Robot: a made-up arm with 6 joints.
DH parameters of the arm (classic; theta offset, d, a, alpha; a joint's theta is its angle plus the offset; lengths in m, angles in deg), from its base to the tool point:
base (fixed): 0 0.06 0 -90
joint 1: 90 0.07 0.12 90
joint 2: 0 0.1 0.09 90
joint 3: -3.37 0 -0.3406 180
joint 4: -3.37 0.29 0.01 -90
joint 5: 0 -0.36 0.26 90
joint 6: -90 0.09 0.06 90
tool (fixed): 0 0.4 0 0
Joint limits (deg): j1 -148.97..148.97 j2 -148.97..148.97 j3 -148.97..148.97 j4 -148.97..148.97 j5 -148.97..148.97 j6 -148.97..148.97
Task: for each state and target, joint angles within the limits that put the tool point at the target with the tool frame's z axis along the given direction. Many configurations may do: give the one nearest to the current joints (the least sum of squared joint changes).
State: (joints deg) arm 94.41 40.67 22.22 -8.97 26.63 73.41
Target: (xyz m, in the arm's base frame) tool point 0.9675 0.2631 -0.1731 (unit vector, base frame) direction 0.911 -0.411 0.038
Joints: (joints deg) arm 55.53 20.00 5.00 -39.38 -23.49 72.18
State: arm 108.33 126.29 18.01 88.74 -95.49 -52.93
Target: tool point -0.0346 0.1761 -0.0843 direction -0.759 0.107 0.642
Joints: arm 114.14 99.72 9.44 92.89 -105.56 -4.98
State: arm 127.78 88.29 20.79 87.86 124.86 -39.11
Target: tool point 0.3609 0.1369 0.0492 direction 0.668 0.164 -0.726
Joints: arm 119.14 67.03 6.76 139.15 84.86 -21.51
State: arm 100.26 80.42 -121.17 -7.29 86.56 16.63
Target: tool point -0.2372 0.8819 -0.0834 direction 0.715 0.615 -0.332
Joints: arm 115.87 56.37 -116.76 -18.76 90.15 4.39
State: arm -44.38 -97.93 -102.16 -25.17 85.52 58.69
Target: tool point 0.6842 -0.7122 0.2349 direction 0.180 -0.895 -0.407
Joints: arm -30.59 -101.87 -90.75 -28.32 123.59 42.22
